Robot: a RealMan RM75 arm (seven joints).
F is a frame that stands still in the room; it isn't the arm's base.
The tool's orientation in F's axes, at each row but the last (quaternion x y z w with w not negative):
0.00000 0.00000 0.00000 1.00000
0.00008 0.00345 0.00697 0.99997
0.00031 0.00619 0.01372 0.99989
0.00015 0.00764 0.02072 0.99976
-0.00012 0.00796 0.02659 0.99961
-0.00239 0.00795 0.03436 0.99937
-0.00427 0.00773 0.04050 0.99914
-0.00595 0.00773 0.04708 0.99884
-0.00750 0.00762 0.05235 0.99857
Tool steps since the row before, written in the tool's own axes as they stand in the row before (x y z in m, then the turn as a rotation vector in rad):
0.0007 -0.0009 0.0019 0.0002 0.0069 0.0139
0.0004 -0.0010 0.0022 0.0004 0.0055 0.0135
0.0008 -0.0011 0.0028 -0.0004 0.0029 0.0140
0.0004 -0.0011 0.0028 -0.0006 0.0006 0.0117
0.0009 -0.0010 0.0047 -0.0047 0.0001 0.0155
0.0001 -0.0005 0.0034 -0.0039 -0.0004 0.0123
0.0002 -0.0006 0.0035 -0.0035 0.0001 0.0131
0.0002 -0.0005 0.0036 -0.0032 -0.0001 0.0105
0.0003 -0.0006 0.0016 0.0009 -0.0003 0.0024
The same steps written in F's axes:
0.0007 -0.0009 0.0019 0.0002 0.0069 0.0139
0.0004 -0.0010 0.0022 0.0004 0.0055 0.0135
0.0009 -0.0011 0.0028 -0.0003 0.0029 0.0140
0.0005 -0.0011 0.0028 -0.0004 0.0006 0.0117
0.0010 -0.0009 0.0047 -0.0045 -0.0001 0.0156
0.0002 -0.0005 0.0034 -0.0037 -0.0006 0.0124
0.0003 -0.0005 0.0035 -0.0033 -0.0001 0.0132
0.0003 -0.0004 0.0036 -0.0030 -0.0003 0.0106
0.0004 -0.0005 0.0016 0.0010 -0.0002 0.0024

